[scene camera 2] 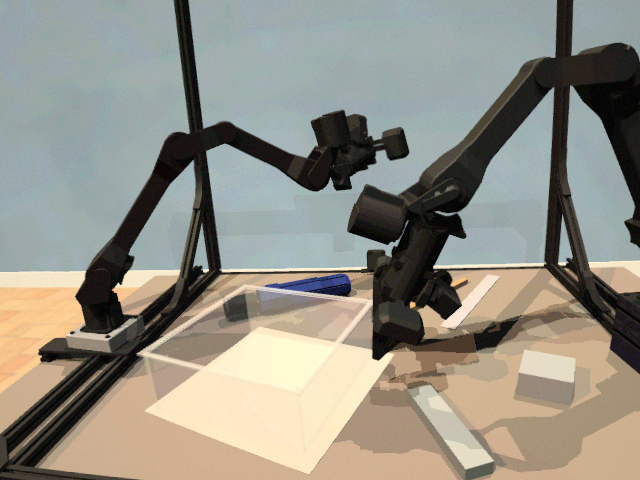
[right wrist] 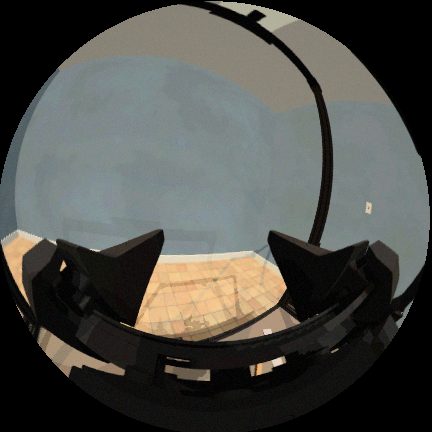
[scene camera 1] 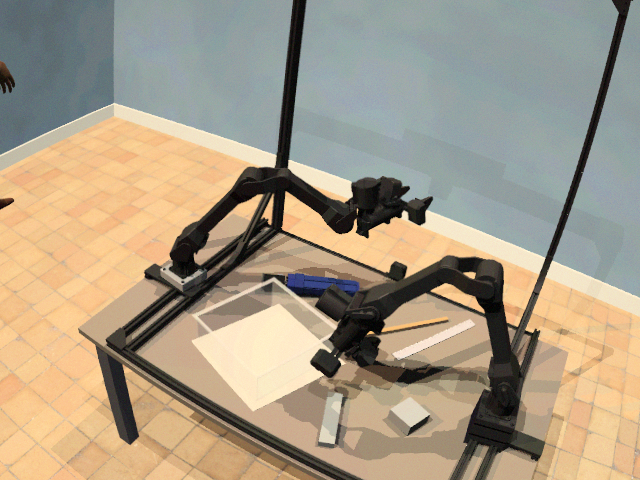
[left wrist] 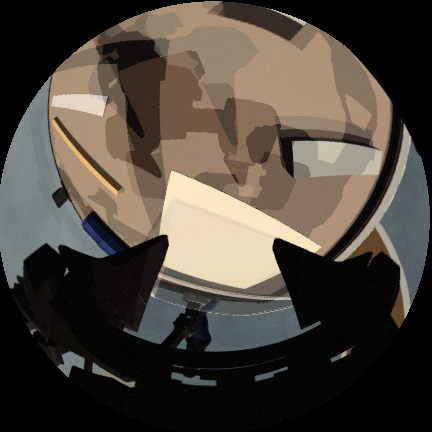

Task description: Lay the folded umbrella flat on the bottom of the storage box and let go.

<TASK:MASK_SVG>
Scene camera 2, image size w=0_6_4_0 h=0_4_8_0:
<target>my left gripper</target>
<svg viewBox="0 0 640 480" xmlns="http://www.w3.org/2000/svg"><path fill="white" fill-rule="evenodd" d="M398 245L393 247L391 251L392 257L387 255L379 257L374 266L372 359L377 361L382 359L401 342L414 346L420 344L425 335L423 320L418 311L410 308L410 302L415 303L415 306L424 308L425 304L427 304L444 320L447 320L462 306L457 292L451 286L453 279L449 272L445 269L434 272L433 267L435 263L425 264L413 260L402 253Z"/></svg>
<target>my right gripper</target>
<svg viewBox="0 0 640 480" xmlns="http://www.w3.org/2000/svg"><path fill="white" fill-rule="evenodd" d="M346 116L351 139L345 147L353 147L360 153L362 167L359 171L367 170L367 165L377 163L375 159L377 151L385 150L390 161L405 158L410 153L403 128L397 127L382 132L382 139L373 141L372 136L368 136L367 118L359 114Z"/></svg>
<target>folded umbrella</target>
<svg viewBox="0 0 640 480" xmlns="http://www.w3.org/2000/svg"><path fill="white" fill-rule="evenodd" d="M351 292L349 277L342 273L263 286L335 296L346 296Z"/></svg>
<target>clear storage box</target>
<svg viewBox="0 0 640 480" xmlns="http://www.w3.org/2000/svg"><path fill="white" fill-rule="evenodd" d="M136 354L144 358L156 410L305 456L372 355L373 300L243 285Z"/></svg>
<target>grey ruler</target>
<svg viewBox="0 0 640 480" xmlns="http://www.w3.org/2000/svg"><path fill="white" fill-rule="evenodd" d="M500 276L487 275L462 302L462 306L445 320L440 327L455 330Z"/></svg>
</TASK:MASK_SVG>
